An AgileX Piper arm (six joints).
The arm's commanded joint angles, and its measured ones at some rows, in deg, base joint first. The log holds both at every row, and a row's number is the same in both.
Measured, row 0:
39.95, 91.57, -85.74, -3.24, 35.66, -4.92
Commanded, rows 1 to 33:
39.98, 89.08, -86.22, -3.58, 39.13, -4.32
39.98, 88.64, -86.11, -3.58, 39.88, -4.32
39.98, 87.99, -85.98, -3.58, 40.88, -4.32
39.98, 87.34, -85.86, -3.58, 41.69, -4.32
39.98, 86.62, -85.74, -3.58, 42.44, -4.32
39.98, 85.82, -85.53, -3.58, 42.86, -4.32
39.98, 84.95, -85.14, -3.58, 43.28, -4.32
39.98, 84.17, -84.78, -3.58, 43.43, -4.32
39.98, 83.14, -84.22, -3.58, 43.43, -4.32
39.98, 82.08, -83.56, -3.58, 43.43, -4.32
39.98, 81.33, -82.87, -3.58, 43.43, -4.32
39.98, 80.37, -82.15, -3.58, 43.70, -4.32
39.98, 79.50, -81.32, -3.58, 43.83, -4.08
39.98, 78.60, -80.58, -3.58, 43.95, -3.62
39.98, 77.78, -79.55, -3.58, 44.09, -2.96
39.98, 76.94, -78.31, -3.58, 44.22, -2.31
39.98, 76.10, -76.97, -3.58, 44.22, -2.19
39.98, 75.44, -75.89, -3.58, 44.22, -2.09
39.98, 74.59, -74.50, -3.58, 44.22, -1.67
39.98, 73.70, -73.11, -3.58, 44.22, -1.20
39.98, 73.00, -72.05, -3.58, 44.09, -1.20
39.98, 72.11, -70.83, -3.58, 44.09, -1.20
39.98, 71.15, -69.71, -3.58, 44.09, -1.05
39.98, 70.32, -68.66, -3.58, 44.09, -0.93
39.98, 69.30, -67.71, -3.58, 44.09, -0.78
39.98, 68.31, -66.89, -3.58, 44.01, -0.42
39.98, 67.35, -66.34, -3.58, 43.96, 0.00
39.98, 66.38, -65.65, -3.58, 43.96, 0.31
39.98, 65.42, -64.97, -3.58, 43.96, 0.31
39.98, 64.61, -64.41, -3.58, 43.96, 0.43
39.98, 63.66, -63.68, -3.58, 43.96, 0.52
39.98, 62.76, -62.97, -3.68, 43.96, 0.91
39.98, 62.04, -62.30, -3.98, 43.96, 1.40
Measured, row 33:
39.95, 65.32, -64.64, -3.24, 44.34, 0.00
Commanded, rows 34 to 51:
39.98, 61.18, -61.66, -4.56, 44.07, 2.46
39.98, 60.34, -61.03, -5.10, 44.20, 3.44
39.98, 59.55, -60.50, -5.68, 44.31, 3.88
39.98, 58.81, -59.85, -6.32, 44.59, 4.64
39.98, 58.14, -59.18, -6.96, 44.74, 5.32
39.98, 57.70, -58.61, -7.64, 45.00, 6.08
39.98, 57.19, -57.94, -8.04, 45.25, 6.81
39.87, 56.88, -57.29, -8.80, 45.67, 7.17
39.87, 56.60, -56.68, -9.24, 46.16, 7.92
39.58, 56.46, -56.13, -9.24, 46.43, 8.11
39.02, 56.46, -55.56, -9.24, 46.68, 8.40
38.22, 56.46, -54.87, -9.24, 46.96, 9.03
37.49, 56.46, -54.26, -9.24, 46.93, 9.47
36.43, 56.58, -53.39, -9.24, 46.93, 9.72
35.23, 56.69, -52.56, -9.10, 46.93, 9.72
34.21, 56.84, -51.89, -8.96, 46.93, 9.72
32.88, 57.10, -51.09, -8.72, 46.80, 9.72
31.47, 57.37, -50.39, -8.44, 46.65, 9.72
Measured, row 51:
35.92, 56.79, -53.00, -8.42, 46.68, 9.14
